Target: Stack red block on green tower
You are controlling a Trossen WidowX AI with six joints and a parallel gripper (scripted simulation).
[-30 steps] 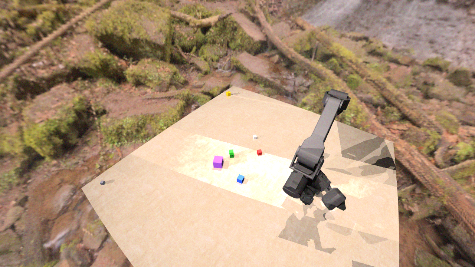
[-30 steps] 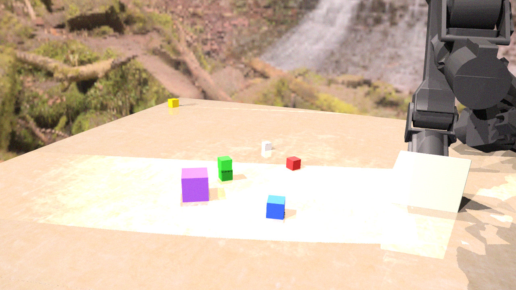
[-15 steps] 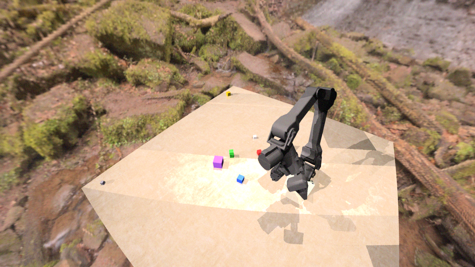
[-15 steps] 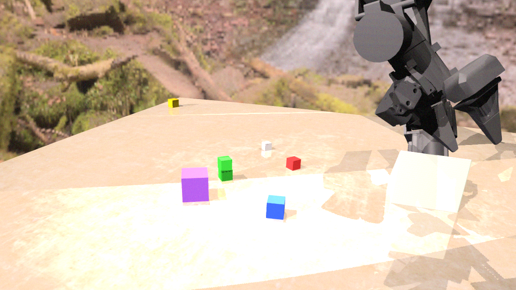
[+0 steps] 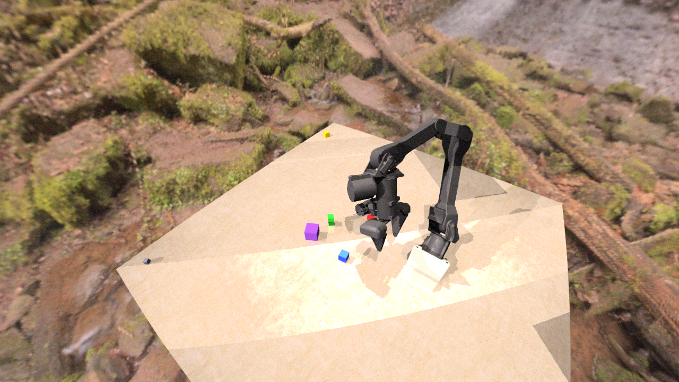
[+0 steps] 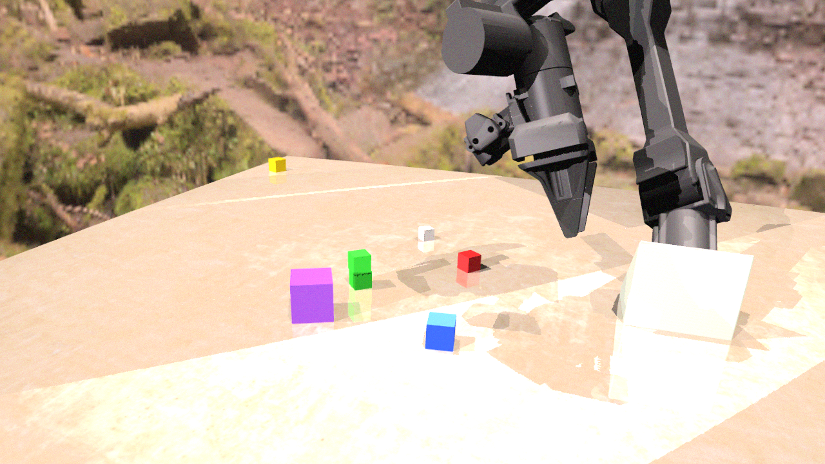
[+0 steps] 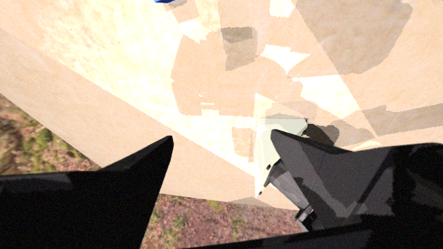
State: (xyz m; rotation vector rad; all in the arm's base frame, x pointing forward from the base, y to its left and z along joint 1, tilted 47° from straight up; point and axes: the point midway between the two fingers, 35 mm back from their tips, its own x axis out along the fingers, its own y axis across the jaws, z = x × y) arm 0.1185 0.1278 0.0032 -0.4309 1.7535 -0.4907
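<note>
Now: the red block 14 cm ahead of my gripper tip, 12 cm to the right of it and 10 cm below it. Round my gripper tip: blue cube 11 cm ahead, 7 cm to the left, 10 cm below; then purple cube 25 cm ahead, 8 cm to the left, 9 cm below; then white cube 23 cm ahead, 20 cm to the right, 10 cm below.
</note>
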